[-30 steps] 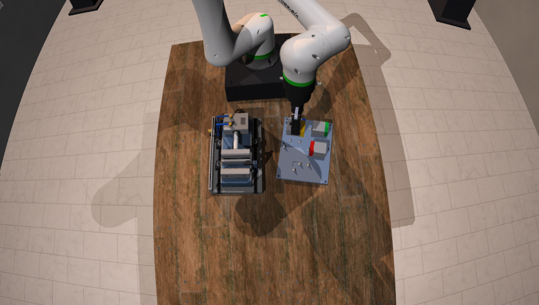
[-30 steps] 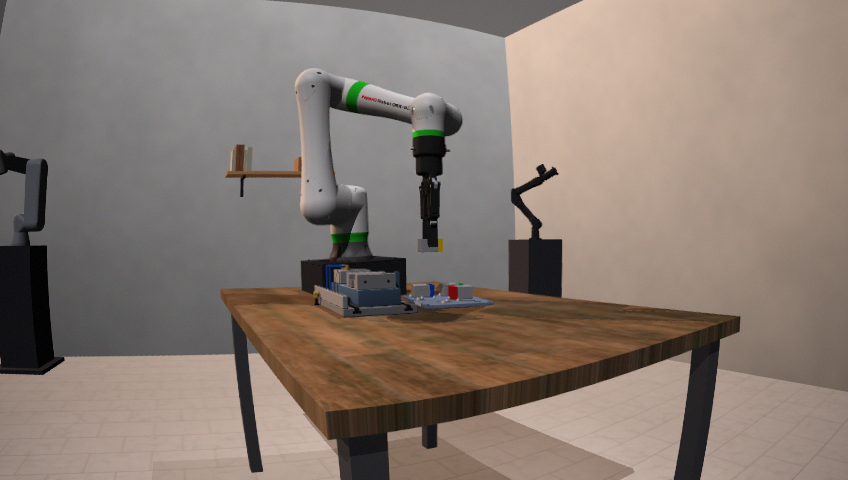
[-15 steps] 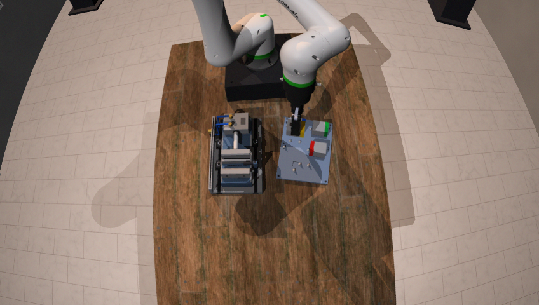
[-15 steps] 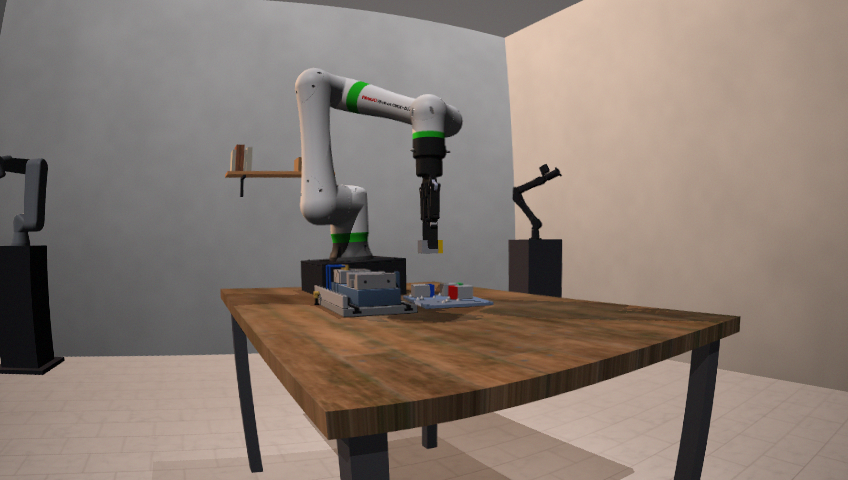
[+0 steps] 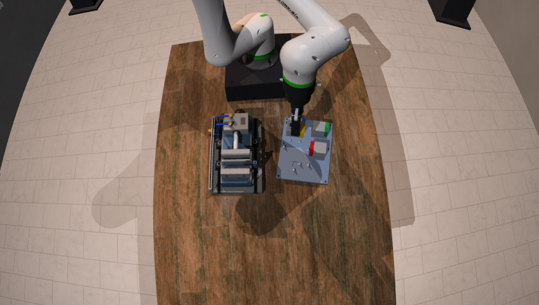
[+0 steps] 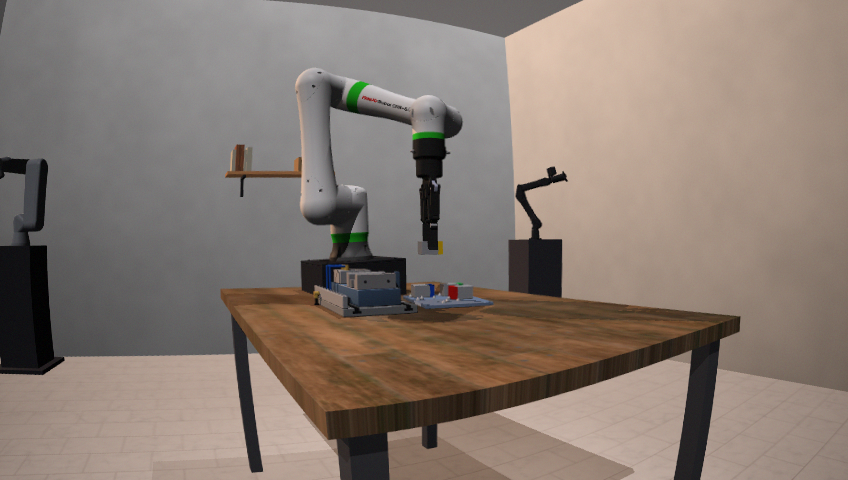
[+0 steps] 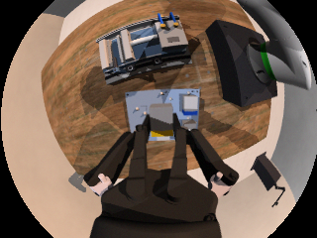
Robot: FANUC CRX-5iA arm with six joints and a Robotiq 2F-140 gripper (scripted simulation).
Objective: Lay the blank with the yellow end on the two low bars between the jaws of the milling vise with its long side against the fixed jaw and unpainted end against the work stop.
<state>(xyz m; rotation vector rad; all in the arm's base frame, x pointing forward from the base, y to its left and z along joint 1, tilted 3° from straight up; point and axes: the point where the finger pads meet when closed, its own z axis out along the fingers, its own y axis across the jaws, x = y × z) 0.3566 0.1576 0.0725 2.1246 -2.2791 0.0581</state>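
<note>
Right now the yellow-ended blank is 3 cm below my hand. Round my hand: red-ended blank 16 cm below, 9 cm to the left, 1 cm ahead; then blue-ended blank 16 cm below, 9 cm behind, 1 cm to the left; then blue-grey plate 19 cm below, 5 cm to the left.
</note>
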